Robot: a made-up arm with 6 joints.
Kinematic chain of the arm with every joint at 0, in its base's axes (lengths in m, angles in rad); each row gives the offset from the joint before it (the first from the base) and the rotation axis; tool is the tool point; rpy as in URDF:
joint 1: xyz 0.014 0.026 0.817 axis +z
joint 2: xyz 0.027 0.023 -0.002 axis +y
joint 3: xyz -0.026 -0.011 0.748 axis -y
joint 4: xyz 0.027 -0.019 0 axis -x
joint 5: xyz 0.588 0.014 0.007 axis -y
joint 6: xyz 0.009 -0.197 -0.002 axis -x
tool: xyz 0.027 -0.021 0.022 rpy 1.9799 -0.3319 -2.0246
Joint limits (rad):
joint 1: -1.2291..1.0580
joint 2: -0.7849..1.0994
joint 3: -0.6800..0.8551
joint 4: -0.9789..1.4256
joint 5: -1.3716..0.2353
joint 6: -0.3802..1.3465
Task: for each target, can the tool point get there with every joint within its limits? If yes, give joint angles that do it. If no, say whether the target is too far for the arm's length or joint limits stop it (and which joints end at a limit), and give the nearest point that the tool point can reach.
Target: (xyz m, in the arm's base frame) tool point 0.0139 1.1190 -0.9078
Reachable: no: too far | nearest point 0.4005 0.6917 0.4992 | short by 1.520 m
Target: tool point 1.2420 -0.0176 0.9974
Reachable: yes | joints 0.0763 0.9377 0.2741 0.9471 -1.1663 0.1926
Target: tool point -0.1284 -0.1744 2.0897
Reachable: yes | joints 0.3512 -0.5453 0.5610 0.7370 -0.6708 0.7045
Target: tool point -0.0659 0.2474 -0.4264
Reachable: no: joint limits stop it (at a limit: joint 1, joint 2, joint 4) | nearest point 0.3341 0.3852 0.5350 | short by 1.050 m
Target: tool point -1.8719 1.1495 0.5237
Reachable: no: too far | nearest point -0.6480 0.4204 1.9427 | short by 2.011 m
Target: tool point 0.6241 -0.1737 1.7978
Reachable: yes | joints -0.1543 -0.0045 0.1159 0.9220 -0.4294 0.7520
